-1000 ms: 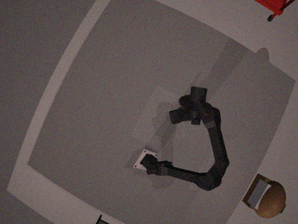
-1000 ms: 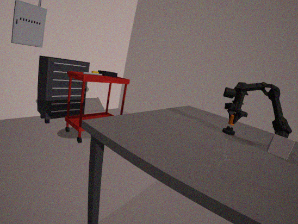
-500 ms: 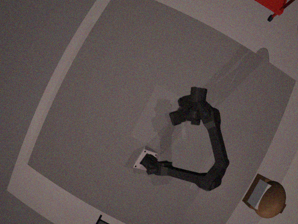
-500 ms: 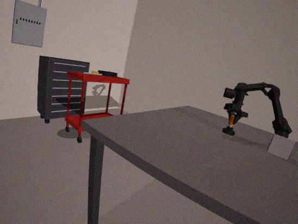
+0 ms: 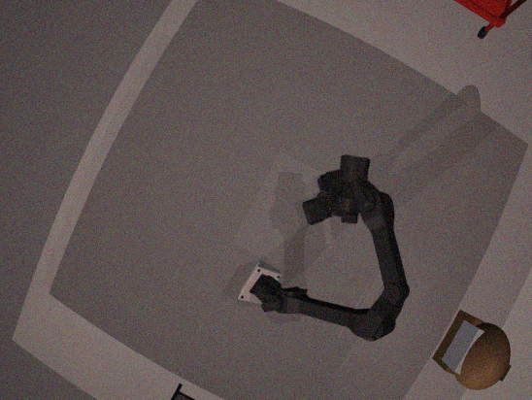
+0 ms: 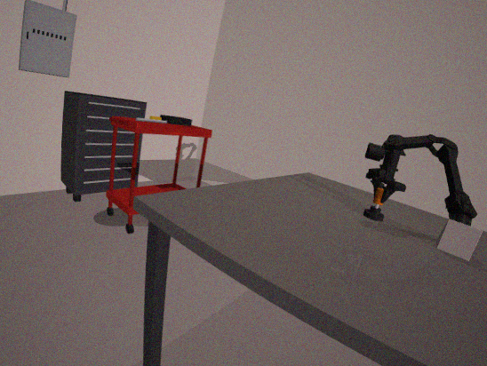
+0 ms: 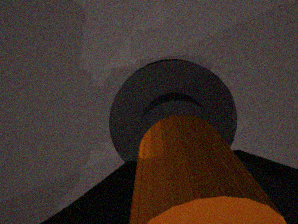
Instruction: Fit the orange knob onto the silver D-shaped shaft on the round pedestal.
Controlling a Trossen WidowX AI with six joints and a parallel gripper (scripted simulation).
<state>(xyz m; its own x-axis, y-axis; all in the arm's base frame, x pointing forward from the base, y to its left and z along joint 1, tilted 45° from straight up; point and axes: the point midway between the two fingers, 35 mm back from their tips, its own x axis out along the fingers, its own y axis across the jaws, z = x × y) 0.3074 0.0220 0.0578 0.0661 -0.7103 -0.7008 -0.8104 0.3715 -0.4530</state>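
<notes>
My gripper tip is now 30 mm below the orange knob. The rest, counted from my gripper tip: dark round pedestal (40 mm below).
</notes>
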